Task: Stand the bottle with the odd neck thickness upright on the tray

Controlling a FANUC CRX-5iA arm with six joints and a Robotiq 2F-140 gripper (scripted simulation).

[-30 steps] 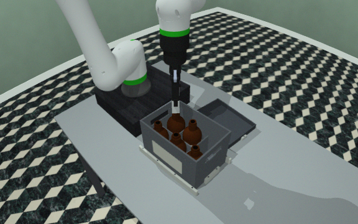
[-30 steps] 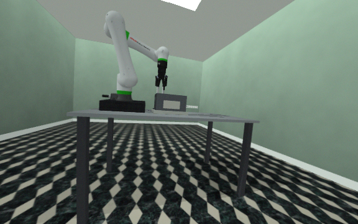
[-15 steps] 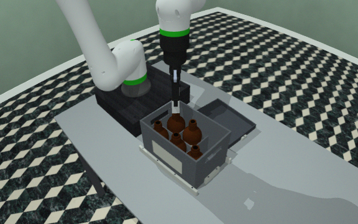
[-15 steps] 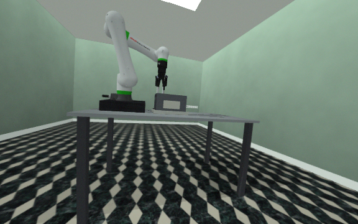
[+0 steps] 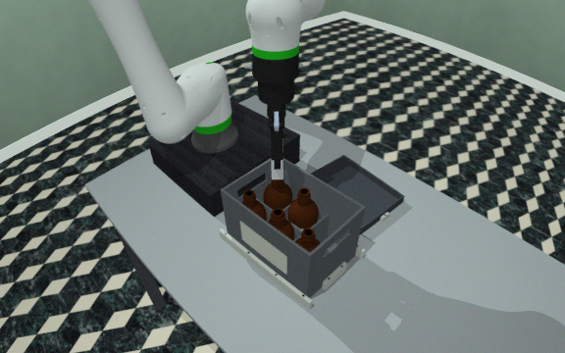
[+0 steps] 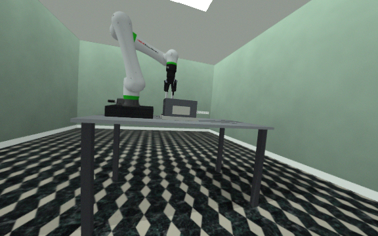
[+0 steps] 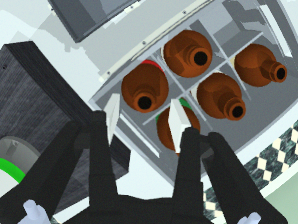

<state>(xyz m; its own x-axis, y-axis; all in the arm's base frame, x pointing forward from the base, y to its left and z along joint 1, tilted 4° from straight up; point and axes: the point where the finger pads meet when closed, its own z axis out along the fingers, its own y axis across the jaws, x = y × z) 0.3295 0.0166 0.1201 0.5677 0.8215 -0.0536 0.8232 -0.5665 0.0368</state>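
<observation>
Now: the glass bottle 12 cm below my hand. The rest, counted from my hand: brown bottle (10 cm ahead, 7 cm to the right, 12 cm below); then crate (10 cm ahead, 3 cm to the right, 13 cm below); then dark grey tray (4 cm ahead, 23 cm to the left, 20 cm below).
</observation>
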